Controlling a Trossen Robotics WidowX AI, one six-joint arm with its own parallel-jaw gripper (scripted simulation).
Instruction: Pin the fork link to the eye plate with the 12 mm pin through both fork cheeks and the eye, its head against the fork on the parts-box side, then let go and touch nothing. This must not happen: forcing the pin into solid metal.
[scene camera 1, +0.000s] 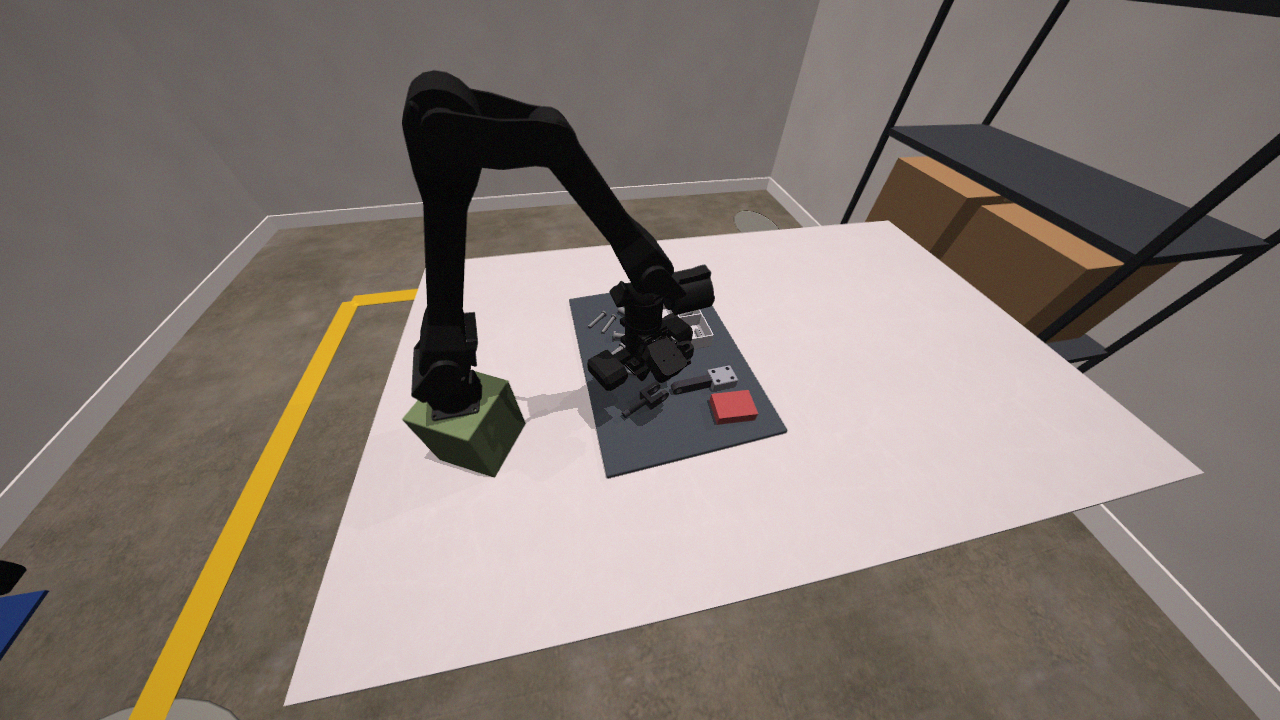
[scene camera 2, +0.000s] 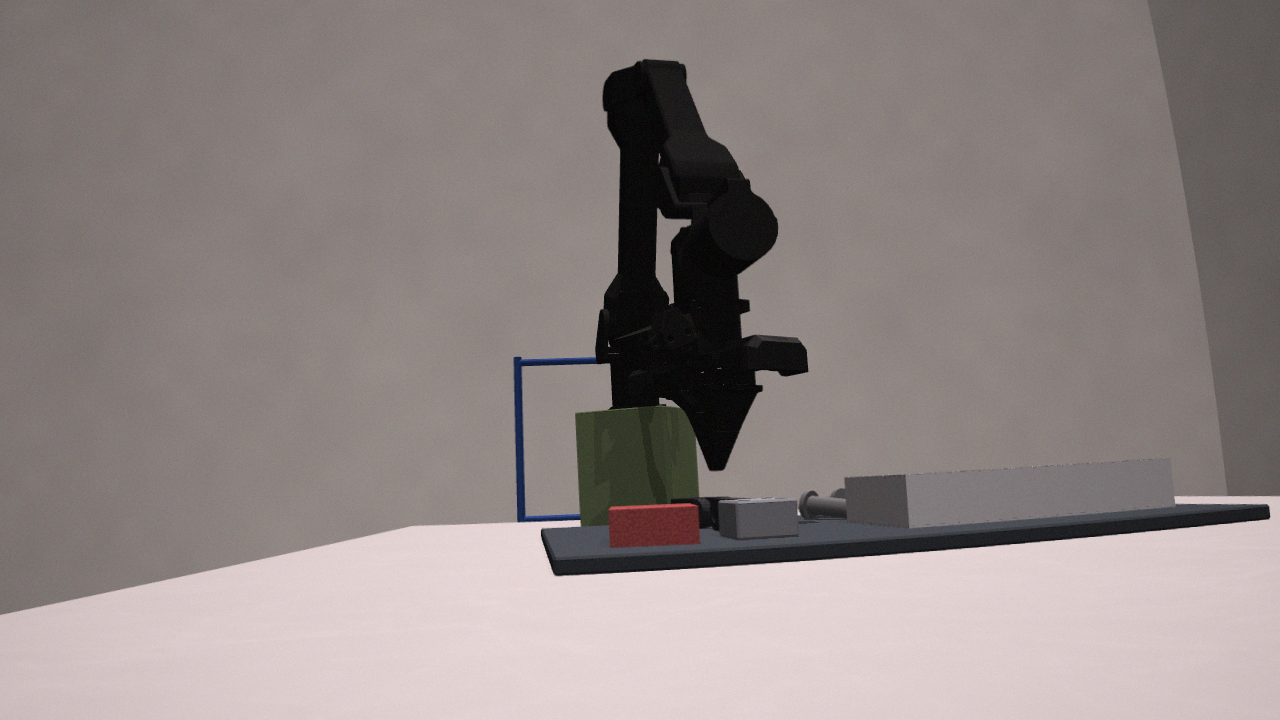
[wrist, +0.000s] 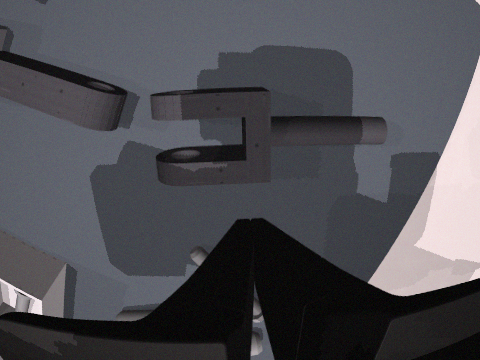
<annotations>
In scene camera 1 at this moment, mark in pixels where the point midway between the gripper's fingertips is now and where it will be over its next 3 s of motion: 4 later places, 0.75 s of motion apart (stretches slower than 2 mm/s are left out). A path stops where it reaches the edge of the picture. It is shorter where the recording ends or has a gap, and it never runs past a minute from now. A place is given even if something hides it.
The gripper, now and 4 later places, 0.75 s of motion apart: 641, 379; 648, 390; 649, 394; 649, 399; 647, 398
</annotations>
